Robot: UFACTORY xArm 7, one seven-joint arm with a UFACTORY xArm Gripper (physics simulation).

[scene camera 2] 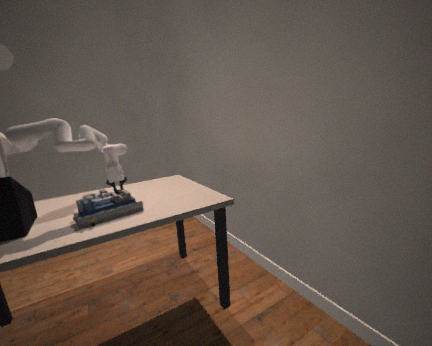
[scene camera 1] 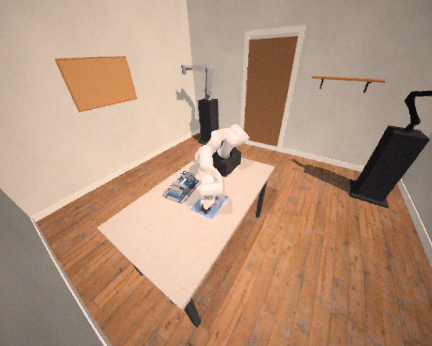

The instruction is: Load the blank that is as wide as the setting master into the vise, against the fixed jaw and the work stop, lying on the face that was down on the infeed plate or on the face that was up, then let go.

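Places are measured from the arm's base along level axes (x right, y up, z back), in centimetres.
Pixels of known places: gripper, between the fingertips: [scene camera 2: 119,191] [scene camera 1: 207,211]; arm's base, origin of its link: [scene camera 1: 223,153].
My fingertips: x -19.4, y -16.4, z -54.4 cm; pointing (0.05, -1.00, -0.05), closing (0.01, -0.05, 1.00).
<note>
For each thing: its top centre in the pictures, then the offset to it from my fingertips. "pt": a spot on its surface instead. Level surfaces: height alone.
- grey vise, centre of its top: [scene camera 2: 106,195] [scene camera 1: 181,180] dx +32.8, dy +8.1, dz +9.9 cm
- table, height of its surface: dy -1.8 cm
- blue infeed plate, centre of its top: [scene camera 1: 209,202] dx +4.1, dy -1.0, dz +9.0 cm
- grey block, a spot on its surface: [scene camera 2: 125,194] pt dx +34.0, dy +7.0, dz +0.7 cm
A blue and grey vise [scene camera 1: 179,188] [scene camera 2: 104,205] stands on the table [scene camera 1: 156,240] [scene camera 2: 180,195]. Right of it lies the blue infeed plate [scene camera 1: 212,215] with small grey blanks [scene camera 1: 220,201]. My gripper [scene camera 1: 204,206] [scene camera 2: 116,188] points straight down onto the plate, behind the vise in scene camera 2. Its fingers stand narrow around a small grey blank on the plate. The blank is mostly hidden by the fingers and the wrist. Another grey block [scene camera 2: 125,194] shows just right of the fingers. I cannot make out the setting master at this size.
The arm's black base [scene camera 1: 227,163] sits at the table's far end. A black pedestal [scene camera 1: 208,118] with a camera arm stands by the back wall. A dark cabinet [scene camera 1: 374,178] stands at the right. A door and a wall shelf are behind.
</note>
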